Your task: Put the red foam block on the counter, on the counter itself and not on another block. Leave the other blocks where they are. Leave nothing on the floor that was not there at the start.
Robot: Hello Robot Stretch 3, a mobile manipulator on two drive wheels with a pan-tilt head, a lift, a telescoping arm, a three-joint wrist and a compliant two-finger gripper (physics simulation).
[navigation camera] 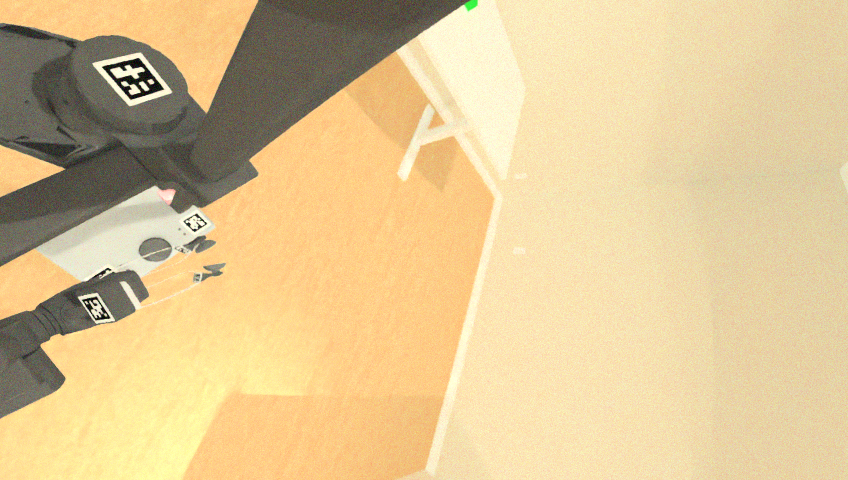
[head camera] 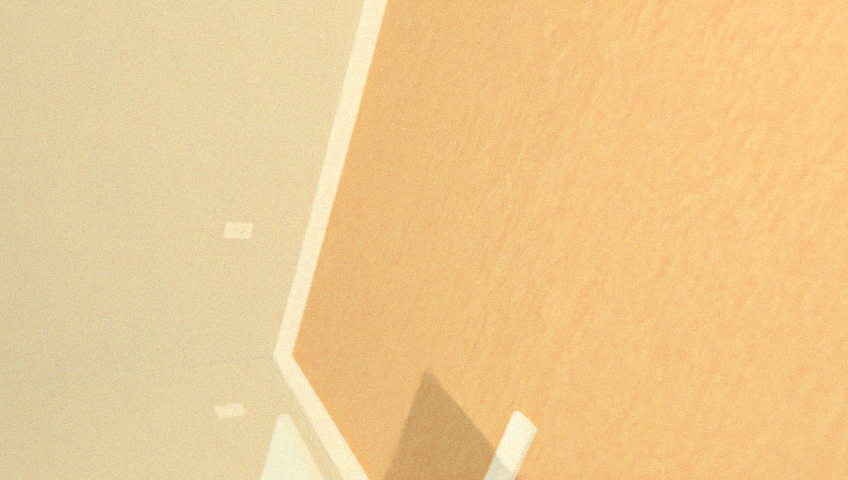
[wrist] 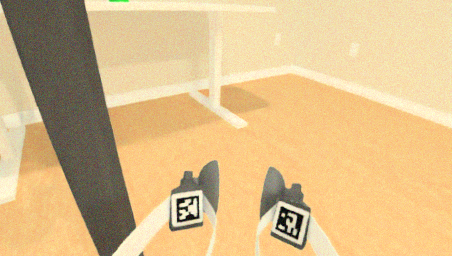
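Pixels of known places: gripper, between the fingertips: (navigation camera: 219, 252) (wrist: 241, 182); robot's base, origin of its link: (navigation camera: 155, 246).
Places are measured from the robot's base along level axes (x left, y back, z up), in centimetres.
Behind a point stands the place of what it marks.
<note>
My gripper (navigation camera: 208, 258) {x 8.6, y -5.7, z 60.4 cm} (wrist: 241, 182) {x 8.6, y -5.7, z 60.4 cm} is open, with its fingertips apart and bare floor showing between them. It is held out over the wooden floor, beside the robot's base. The red foam block does not show clearly in any view. The counter does not show in a recognizable way. A bright green thing (navigation camera: 470, 4) {x 133.6, y 23.0, z 74.3 cm} (wrist: 119, 0) {x 131.6, y 25.4, z 72.6 cm}, possibly one of the other blocks, is cut off at the top edge of the navigation and wrist views. It is at the white table (navigation camera: 487, 77) {x 135.8, y -6.1, z 72.0 cm} (wrist: 250, 8) {x 117.1, y -39.1, z 70.9 cm}.
A white table foot (head camera: 515, 441) (navigation camera: 413, 148) (wrist: 220, 110) stands on the floor near the room corner. Pale walls with white skirting (head camera: 324, 196) {x 167.4, y -173.2, z 5.2 cm} (navigation camera: 473, 309) {x 123.1, y -192.4, z 6.4 cm} (wrist: 380, 95) {x 151.6, y -180.0, z 6.4 cm} bound the floor. The dark mast (navigation camera: 285, 83) {x 11.6, y 6.0, z 112.3 cm} (wrist: 75, 115) {x 11.6, y 6.1, z 65.6 cm} crosses two views. The robot's grey base (navigation camera: 107, 237) {x -5.3, y 9.0, z 16.0 cm} has a pinkish patch (navigation camera: 167, 195) {x 13.0, y 11.0, z 16.1 cm}.
</note>
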